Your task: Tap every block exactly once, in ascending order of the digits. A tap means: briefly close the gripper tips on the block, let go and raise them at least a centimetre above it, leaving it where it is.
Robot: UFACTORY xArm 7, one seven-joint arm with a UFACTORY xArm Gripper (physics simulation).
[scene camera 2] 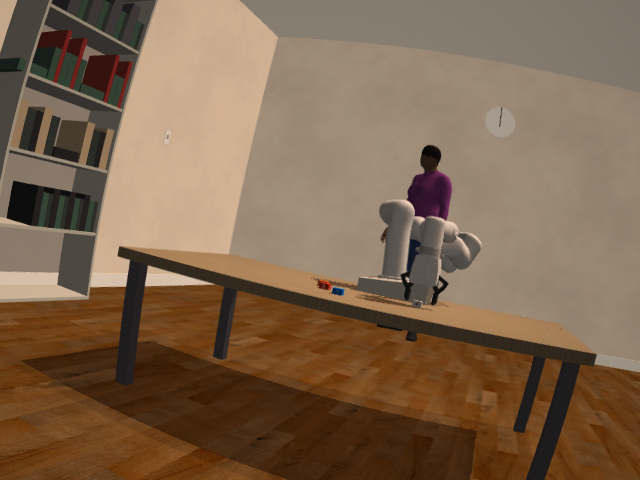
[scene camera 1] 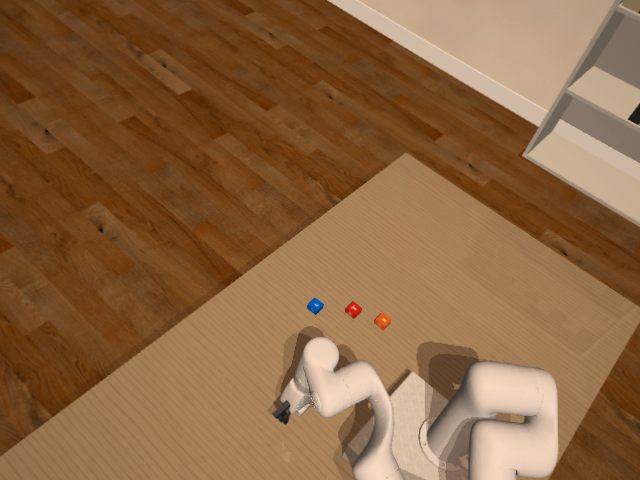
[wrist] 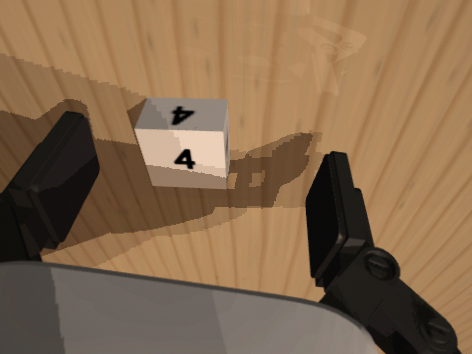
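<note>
A white block [scene camera 1: 301, 408] [scene camera 2: 416, 303] [wrist: 186, 150] with a black 4 sits flat on the table. My gripper [scene camera 1: 282, 412] [scene camera 2: 420, 300] [wrist: 205, 158] is open, low over the table and tilted, with nothing gripped. In the wrist view the white block appears between the two spread fingers, nearer the left one, with a gap on both sides. A blue block [scene camera 1: 315, 305] [scene camera 2: 338, 291], a red block [scene camera 1: 353, 310] [scene camera 2: 325, 285] and an orange block [scene camera 1: 382, 321] stand apart from each other on the table. Their digits are too small to read surely.
The arm's pale base plate [scene camera 1: 408, 395] [scene camera 2: 369, 284] stands on the table [scene camera 1: 413, 206] [scene camera 2: 206, 263], to the right of the gripper in scene camera 1. A bookshelf [scene camera 2: 114, 135] stands beyond the table's end. A person [scene camera 2: 431, 193] in purple stands behind the arm.
</note>
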